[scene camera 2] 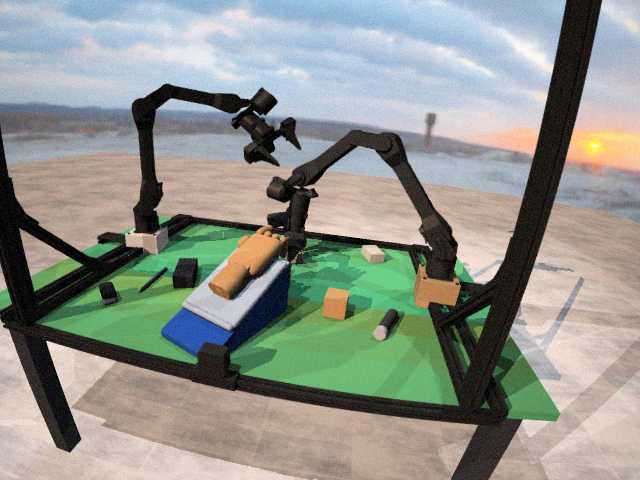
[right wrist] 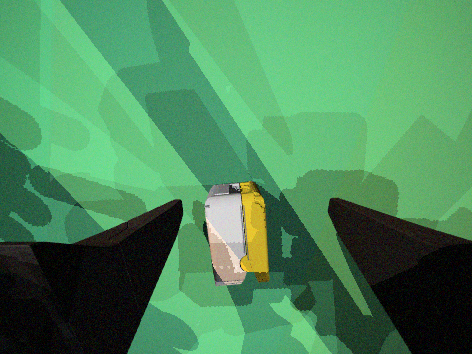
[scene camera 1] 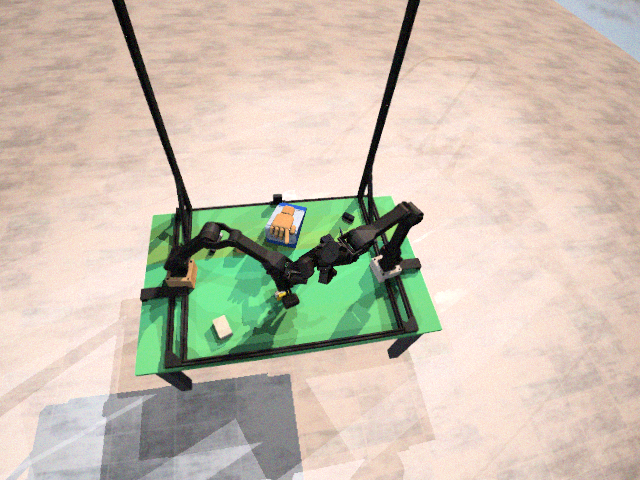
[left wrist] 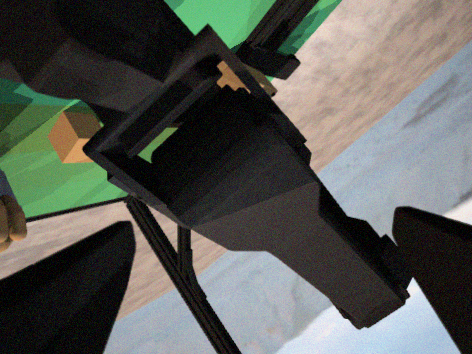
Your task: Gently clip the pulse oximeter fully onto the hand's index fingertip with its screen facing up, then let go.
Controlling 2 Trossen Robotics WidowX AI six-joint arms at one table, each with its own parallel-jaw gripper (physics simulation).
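Pixels of known places: left gripper, fingertip midpoint: (scene camera 2: 290, 157) (scene camera 1: 293, 263) (left wrist: 264, 227); right gripper, fingertip midpoint: (scene camera 2: 288, 255) (right wrist: 255, 205) (scene camera 1: 286, 294); left arm's base at its link origin: (scene camera 2: 146, 230) (scene camera 1: 386, 264); right arm's base at its link origin: (scene camera 2: 439, 274) (scene camera 1: 179, 269).
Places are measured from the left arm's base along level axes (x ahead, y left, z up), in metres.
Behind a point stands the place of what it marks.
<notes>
The white and yellow pulse oximeter (scene camera 1: 280, 295) {x 0.482, y -0.030, z -0.027 m} (right wrist: 236, 232) {x 0.463, y -0.044, z -0.028 m} lies on its side on the table; in the right wrist view its white half is on the left and its yellow half on the right. My right gripper (right wrist: 255, 205) {x 0.455, y -0.032, z -0.044 m} (scene camera 2: 294, 256) {x 0.455, y -0.032, z -0.044 m} is open and points down over it, one finger on each side, with gaps to both. The tan hand (scene camera 1: 283, 221) {x 0.376, y -0.300, z 0.094 m} (scene camera 2: 255, 253) {x 0.378, y -0.331, z 0.084 m} rests palm down on a blue wedge (scene camera 2: 273, 297) {x 0.421, y -0.367, z 0.001 m} with a pale top. Its index finger (scene camera 1: 286, 236) sticks out past the curled fingers. My left gripper (scene camera 2: 288, 157) {x 0.440, y -0.007, z 0.252 m} is open and empty, high above the table.
An orange cube (scene camera 2: 336, 303) {x 0.560, y -0.349, z -0.019 m} (left wrist: 75, 137) {x 0.547, y -0.297, z -0.015 m} and a dark cylinder (scene camera 2: 387, 320) {x 0.668, y -0.391, z -0.033 m} lie right of the wedge in scene camera 2. A black block (scene camera 2: 185, 272) {x 0.192, y -0.225, z -0.025 m}, a pen (scene camera 2: 153, 279) {x 0.105, y -0.223, z -0.052 m} and a small dark item (scene camera 2: 108, 292) {x 0.047, y -0.341, z -0.028 m} lie left. A cream block (scene camera 1: 222, 327) {x 0.736, y 0.022, z -0.029 m} (scene camera 2: 373, 253) {x 0.728, y -0.018, z -0.029 m} lies farther off. The arms nearly meet mid-table.
</notes>
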